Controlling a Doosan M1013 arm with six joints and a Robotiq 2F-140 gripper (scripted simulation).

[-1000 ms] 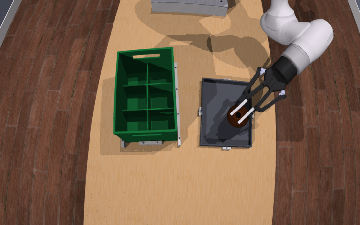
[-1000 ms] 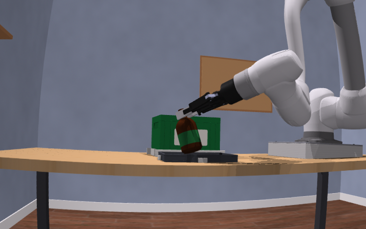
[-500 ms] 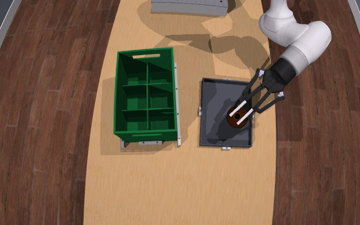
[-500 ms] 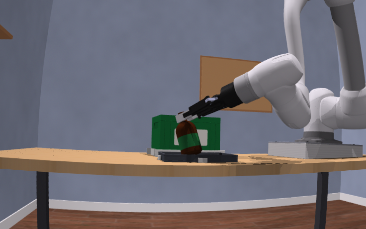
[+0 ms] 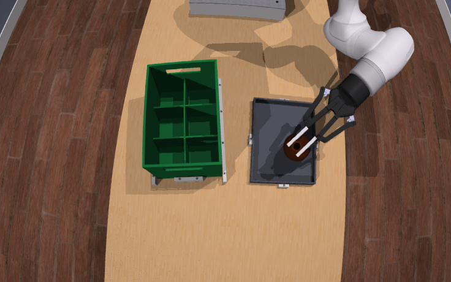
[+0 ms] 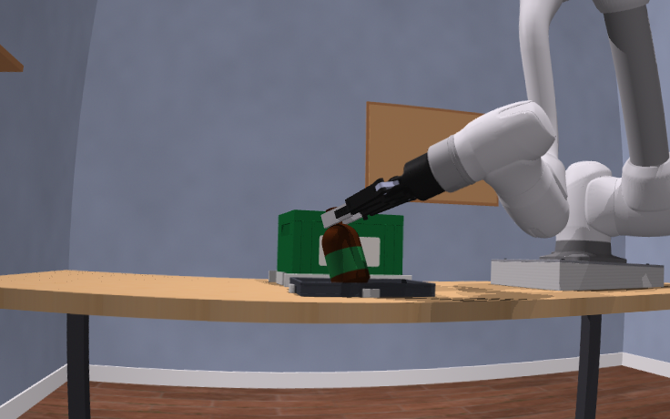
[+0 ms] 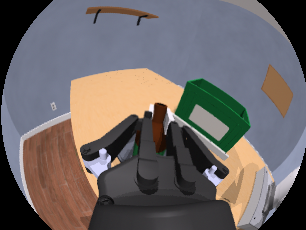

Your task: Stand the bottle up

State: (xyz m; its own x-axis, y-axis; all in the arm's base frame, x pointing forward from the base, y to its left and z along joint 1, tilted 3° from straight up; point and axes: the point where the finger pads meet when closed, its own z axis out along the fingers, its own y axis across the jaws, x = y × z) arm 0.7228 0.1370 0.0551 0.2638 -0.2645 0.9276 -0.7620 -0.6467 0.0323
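My gripper is now 60 mm above the brown bottle. Round my hand: dark tray: 140 mm below, 40 mm behind, 10 mm to the right; green crate: 290 mm to the right, 70 mm below, 70 mm behind.
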